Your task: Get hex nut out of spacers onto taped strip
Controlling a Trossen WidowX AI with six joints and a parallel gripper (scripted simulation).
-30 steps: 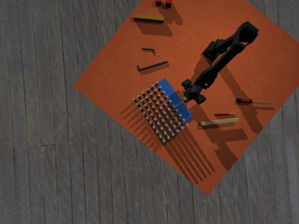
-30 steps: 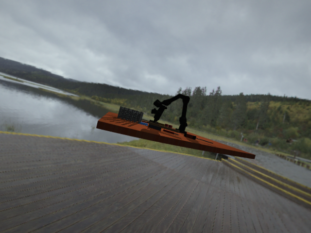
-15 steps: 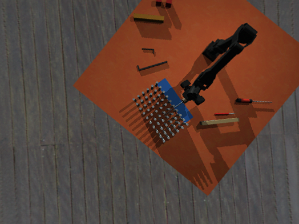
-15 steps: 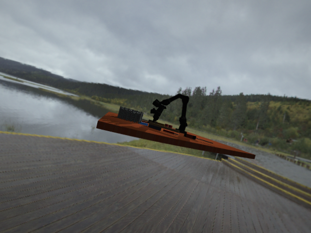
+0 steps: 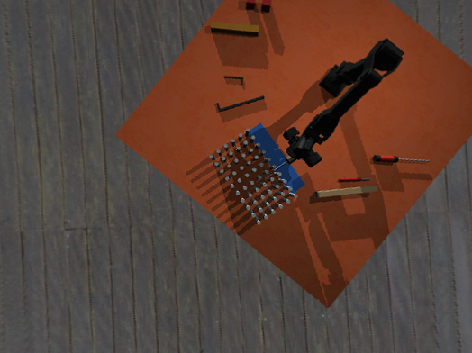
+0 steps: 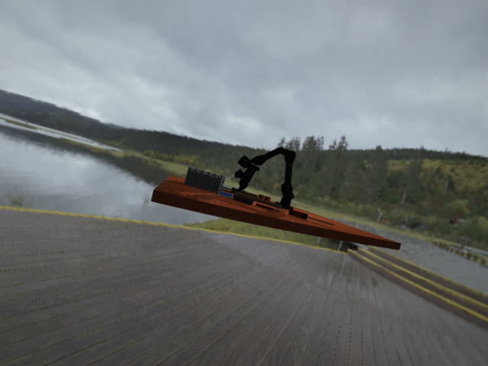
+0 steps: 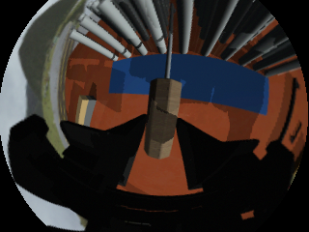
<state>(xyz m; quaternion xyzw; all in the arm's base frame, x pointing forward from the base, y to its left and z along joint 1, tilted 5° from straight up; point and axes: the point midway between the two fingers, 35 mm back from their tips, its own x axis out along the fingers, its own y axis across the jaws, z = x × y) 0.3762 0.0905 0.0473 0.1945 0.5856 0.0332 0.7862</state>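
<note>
Right now my gripper tip is 60 mm short of the blue taped strip, 50 mm to the left of it and 40 mm above it. Round my gripper tip: yellow bar: 610 mm to the right, 230 mm behind, 20 mm below; then small red screwdriver: 300 mm to the left, 140 mm behind, 30 mm below; then small L-shaped key: 440 mm to the right, 80 mm behind, 30 mm below.
</note>
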